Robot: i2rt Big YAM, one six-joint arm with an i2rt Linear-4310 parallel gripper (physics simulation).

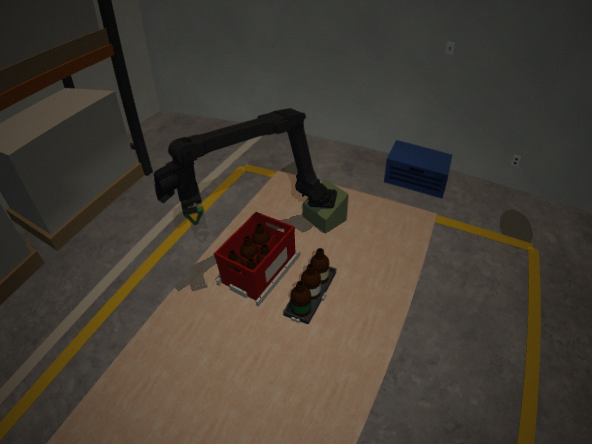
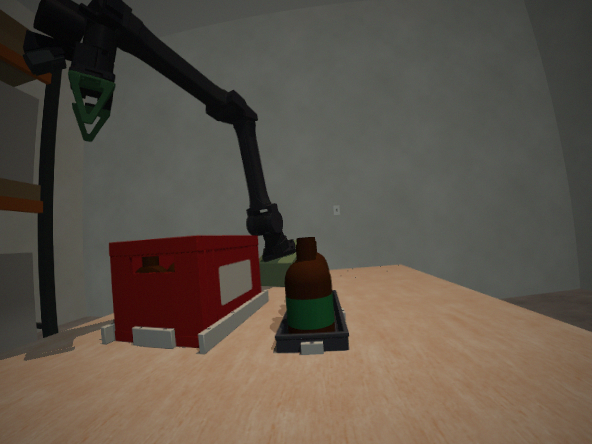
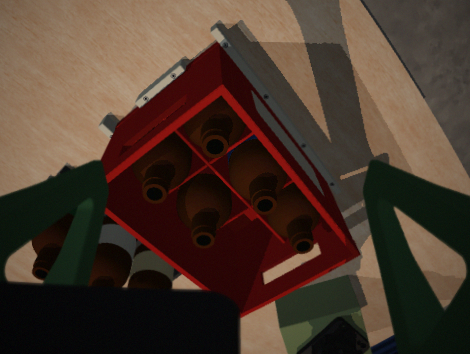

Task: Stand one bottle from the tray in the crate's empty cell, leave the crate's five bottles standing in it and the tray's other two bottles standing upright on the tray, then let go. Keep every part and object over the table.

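Places are measured from the arm's base along level axes (x ahead, y left, z up), in metres.
Pixels of known places: gripper, between the fingertips: (image 1: 193, 215) (image 2: 87, 133) (image 3: 235, 174); arm's base, origin of its link: (image 1: 323, 199) (image 2: 279, 251) (image 3: 331, 348).
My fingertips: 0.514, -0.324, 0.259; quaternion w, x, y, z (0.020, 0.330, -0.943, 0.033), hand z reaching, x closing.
Observation:
For each thing: its top centre in the pictures, then the offset to it from my fingertips, as dx, dy, dz.
- red crate, centre of its top: (image 3: 233, 229) (image 2: 195, 238) (image 1: 254, 239) -0.132, +0.151, -0.199
- dark tray, centre of its top: (image 2: 313, 306) (image 1: 311, 289) -0.072, +0.389, -0.348
- green-labelled, centre of its top: (image 3: 41, 274) (image 2: 304, 237) (image 1: 300, 283) +0.013, +0.374, -0.214
- white-labelled, centre of its top: (image 3: 96, 305) (image 1: 310, 266) -0.074, +0.387, -0.214
- cream-labelled, centre of its top: (image 3: 143, 329) (image 1: 320, 250) -0.157, +0.399, -0.214
My gripper (image 1: 194, 215) (image 2: 89, 131) (image 3: 235, 174) is open and empty, its green fingers pointing down high above and to the left of the red crate (image 1: 235, 276) (image 2: 155, 300) (image 3: 200, 75). Several brown bottles stand in the crate's cells, among them one (image 3: 205, 200) in the middle of the tray-side row. The empty cell is at the corner nearest the tray and the arm's base. Three brown bottles stand upright in a row on the dark tray (image 1: 307, 320) (image 2: 336, 345): green-labelled (image 1: 301, 300) (image 2: 310, 312), white-labelled (image 1: 311, 281) (image 3: 117, 237) and cream-labelled (image 1: 320, 265) (image 3: 152, 262).
Pale guide strips (image 1: 278, 278) (image 2: 234, 321) (image 3: 162, 82) line the crate's foot. The arm's base stands on a green block (image 1: 325, 217) (image 2: 272, 274) (image 3: 315, 300) behind the crate. The table's left edge runs close past the crate. A blue chest (image 1: 418, 168) stands on the floor beyond.

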